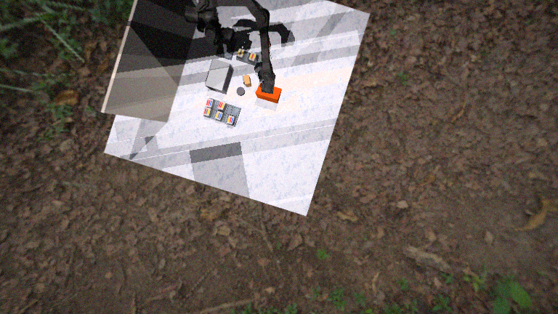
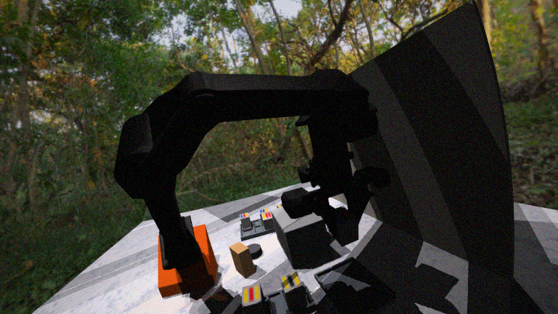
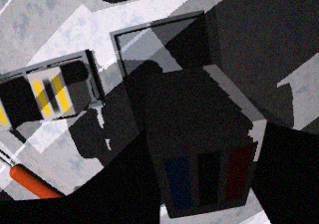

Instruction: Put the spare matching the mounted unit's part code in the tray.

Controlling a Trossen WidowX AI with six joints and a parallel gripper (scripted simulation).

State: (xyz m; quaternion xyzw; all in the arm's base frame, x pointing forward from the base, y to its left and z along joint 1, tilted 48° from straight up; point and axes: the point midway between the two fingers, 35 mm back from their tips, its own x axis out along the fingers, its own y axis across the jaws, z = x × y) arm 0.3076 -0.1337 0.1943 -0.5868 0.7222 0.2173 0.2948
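My gripper tip is 110 mm above the flat dark tray. Also, from my gripper tip: rack 140 mm behind, 40 mm to the left, 110 mm below; grey spare 30 mm above; mounted unit 10 mm behind, 210 mm to the left, 70 mm below.
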